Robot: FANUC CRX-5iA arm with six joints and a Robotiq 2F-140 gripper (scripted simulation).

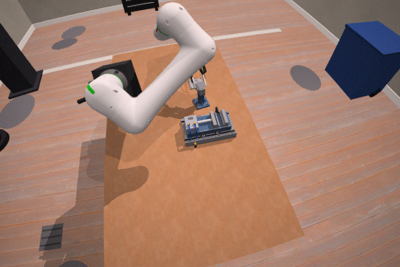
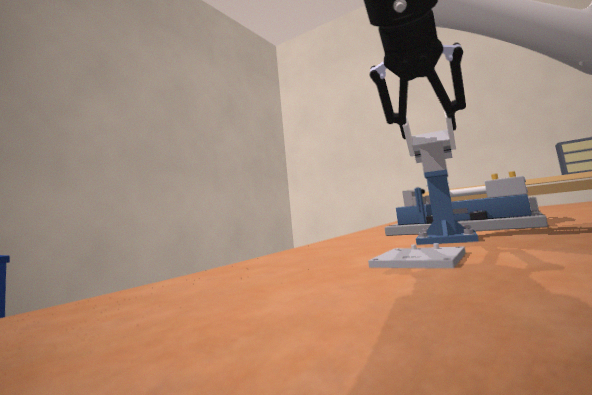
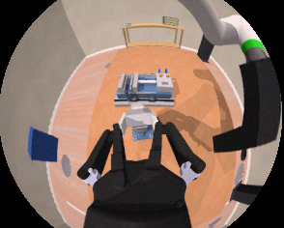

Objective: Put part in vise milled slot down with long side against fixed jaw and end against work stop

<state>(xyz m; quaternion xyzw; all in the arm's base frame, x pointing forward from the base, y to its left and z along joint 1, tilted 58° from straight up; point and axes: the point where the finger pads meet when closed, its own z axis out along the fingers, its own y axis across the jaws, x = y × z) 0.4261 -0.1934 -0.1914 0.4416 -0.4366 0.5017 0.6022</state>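
Right now the part is 1 cm to the right of my hand and 2 cm below it. Also, from my hand: air cylinder: 12 cm behind, 21 cm to the right, 10 cm below; vise base: 3 cm behind, 22 cm to the right, 14 cm below.
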